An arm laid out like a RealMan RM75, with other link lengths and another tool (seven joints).
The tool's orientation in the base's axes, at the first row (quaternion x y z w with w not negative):
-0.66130, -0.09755, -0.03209, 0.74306
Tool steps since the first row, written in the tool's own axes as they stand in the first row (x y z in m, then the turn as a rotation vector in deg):
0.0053, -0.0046, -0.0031, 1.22, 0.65, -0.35
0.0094, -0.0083, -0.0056, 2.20, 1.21, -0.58
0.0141, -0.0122, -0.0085, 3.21, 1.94, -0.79
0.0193, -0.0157, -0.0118, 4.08, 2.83, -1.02
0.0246, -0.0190, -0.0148, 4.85, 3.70, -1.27
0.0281, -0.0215, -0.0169, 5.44, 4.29, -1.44
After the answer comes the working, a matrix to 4 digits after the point.
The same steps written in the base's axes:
0.0047, -0.0032, 0.0052, 1.35, -0.17, -0.44
0.0083, -0.0058, 0.0093, 2.43, -0.25, -0.83
0.0125, -0.0088, 0.0137, 3.57, -0.28, -1.38
0.0173, -0.0120, 0.0177, 4.60, -0.33, -2.11
0.0222, -0.0150, 0.0216, 5.53, -0.41, -2.84
0.0254, -0.0171, 0.0245, 6.23, -0.45, -3.32

The tool's axes in the first row as the columns of a matrix, in the base's axes (rounded; the answer above uses it unrounded):
0.9789, 0.1767, -0.1025
0.0813, 0.1233, 0.9890
0.1874, -0.9765, 0.1063

